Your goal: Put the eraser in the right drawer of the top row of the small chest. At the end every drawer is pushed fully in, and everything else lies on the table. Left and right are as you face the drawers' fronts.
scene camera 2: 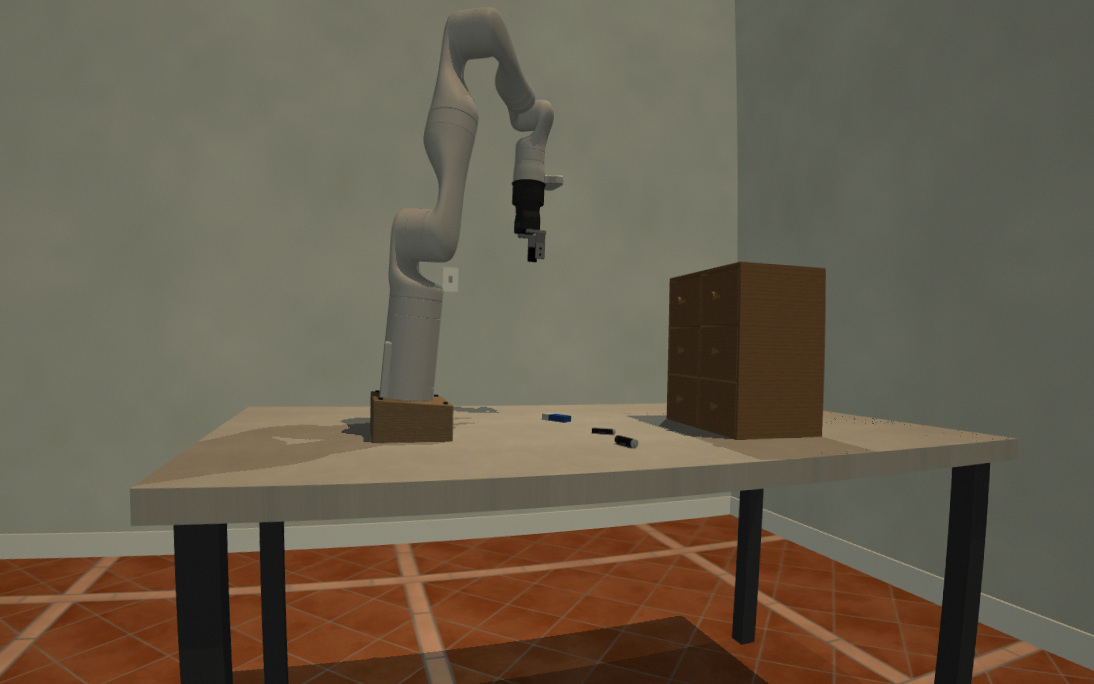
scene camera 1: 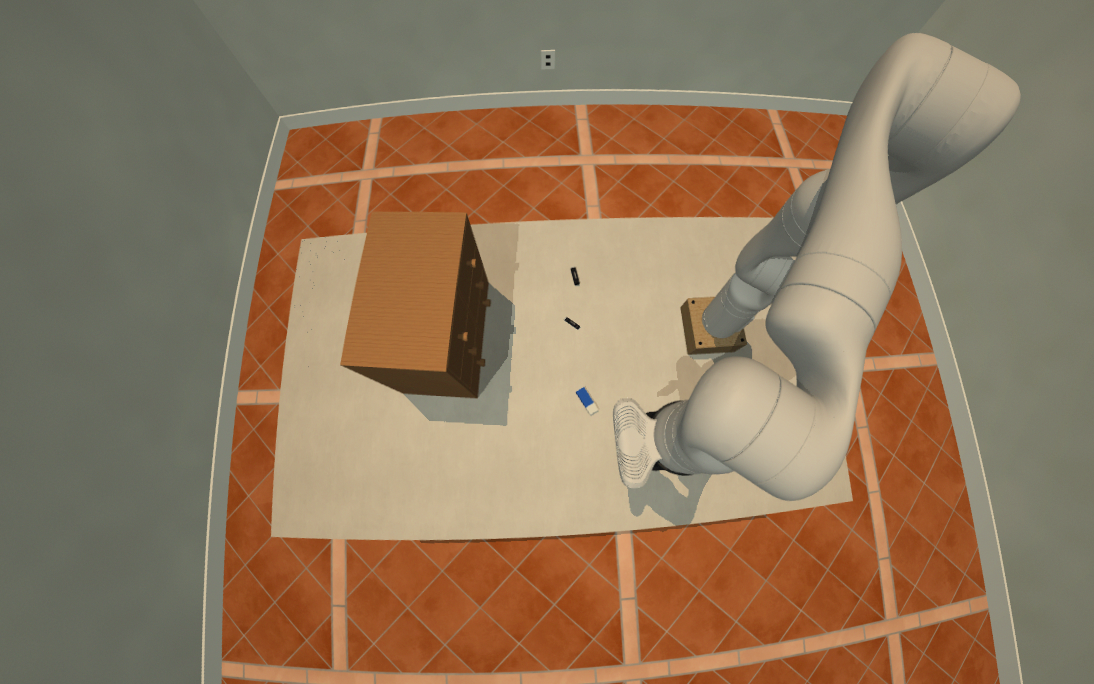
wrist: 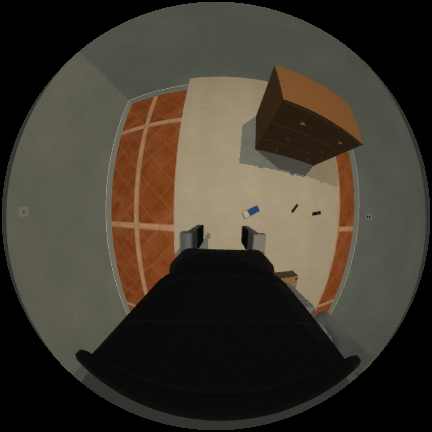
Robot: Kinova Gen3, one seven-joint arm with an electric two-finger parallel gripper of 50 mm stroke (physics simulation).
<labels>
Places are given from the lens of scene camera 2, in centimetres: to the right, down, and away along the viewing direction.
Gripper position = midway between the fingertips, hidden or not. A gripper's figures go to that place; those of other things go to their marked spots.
my gripper (scene camera 2: 535,260): -3, -19, 138
small brown chest (scene camera 2: 781,310): 44, -6, 107
drawer (scene camera 2: 683,390): 30, 11, 127
drawer (scene camera 2: 684,343): 30, 0, 127
</labels>
